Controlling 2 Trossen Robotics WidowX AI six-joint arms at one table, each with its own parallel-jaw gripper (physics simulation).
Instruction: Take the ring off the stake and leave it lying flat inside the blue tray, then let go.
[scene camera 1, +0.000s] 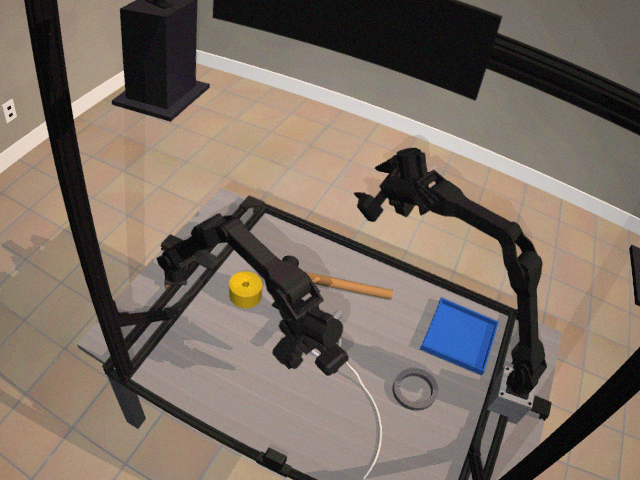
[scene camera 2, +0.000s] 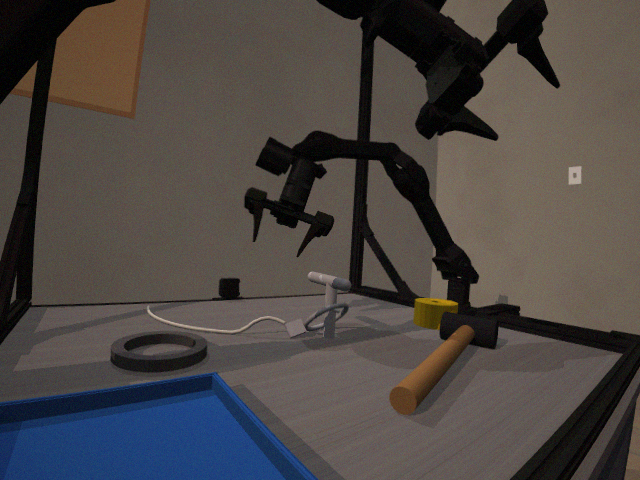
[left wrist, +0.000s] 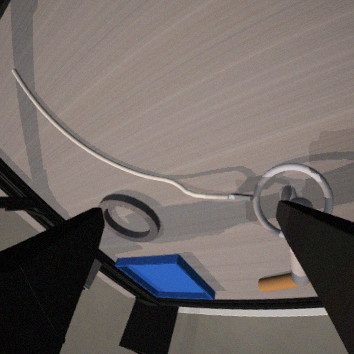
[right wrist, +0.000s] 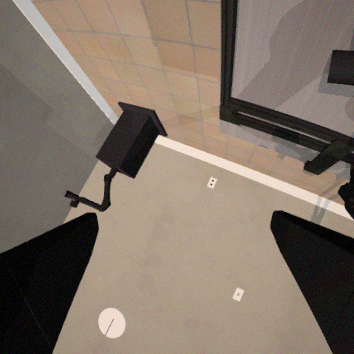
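Where they show: left gripper, fingertip midpoint: (scene camera 2: 275, 249) (left wrist: 191, 212); right gripper, fingertip midpoint: (scene camera 1: 365, 181) (scene camera 2: 525, 114) (right wrist: 186, 220); left arm's base, origin of the base link: (scene camera 1: 176, 276); right arm's base, origin of the base link: (scene camera 1: 518, 386).
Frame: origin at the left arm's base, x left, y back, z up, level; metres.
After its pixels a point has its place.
A T-shaped white-grey stake (scene camera 1: 337, 314) {x -0.186, y -0.428, z 0.086 m} (scene camera 2: 330, 294) {x -0.206, y -0.419, z 0.055 m} (left wrist: 298, 262) {x -0.217, y -0.407, z 0.085 m} stands on the table; in scene camera 1 my left arm mostly hides it. A thin pale ring (scene camera 2: 346, 308) {x -0.186, y -0.390, z 0.029 m} (left wrist: 257, 200) {x -0.243, y -0.430, z 0.005 m} hangs tilted around the post, below the crossbar in scene camera 2. The blue tray (scene camera 1: 460, 335) {x -0.193, y -0.802, z -0.014 m} (scene camera 2: 129, 439) {x -0.221, y -0.779, z -0.014 m} (left wrist: 162, 278) {x -0.198, y -0.817, z -0.014 m} is empty. My left gripper (scene camera 1: 310, 361) (scene camera 2: 276, 248) {x -0.346, y -0.374, z 0.123 m} (left wrist: 191, 212) {x -0.346, y -0.374, z 0.123 m} is open, up in the air above and left of the stake in scene camera 2. My right gripper (scene camera 1: 367, 180) {x 0.065, y -0.494, z 0.315 m} (scene camera 2: 527, 112) {x 0.065, y -0.494, z 0.315 m} (right wrist: 186, 220) {x 0.065, y -0.494, z 0.315 m} is open, high and far from the ring.
A thick dark grey ring (scene camera 1: 395, 393) {x -0.373, y -0.573, z -0.005 m} (scene camera 2: 121, 356) {x -0.358, y -0.691, z -0.006 m} (left wrist: 152, 232) {x -0.310, y -0.618, z -0.005 m} lies flat near the tray. A white cable (scene camera 1: 379, 418) {x -0.438, y -0.524, z -0.014 m} (scene camera 2: 206, 329) {x -0.386, y -0.516, z -0.015 m} (left wrist: 90, 148) {x -0.461, y -0.520, z -0.018 m} curves from the stake. A mallet with an orange handle (scene camera 1: 361, 287) {x -0.034, y -0.525, z 0.010 m} (scene camera 2: 436, 366) {x -0.023, y -0.542, z 0.008 m} and a yellow cylinder (scene camera 1: 245, 294) {x -0.082, y -0.198, z 0.030 m} (scene camera 2: 431, 314) {x -0.051, y -0.244, z 0.010 m} stand nearby.
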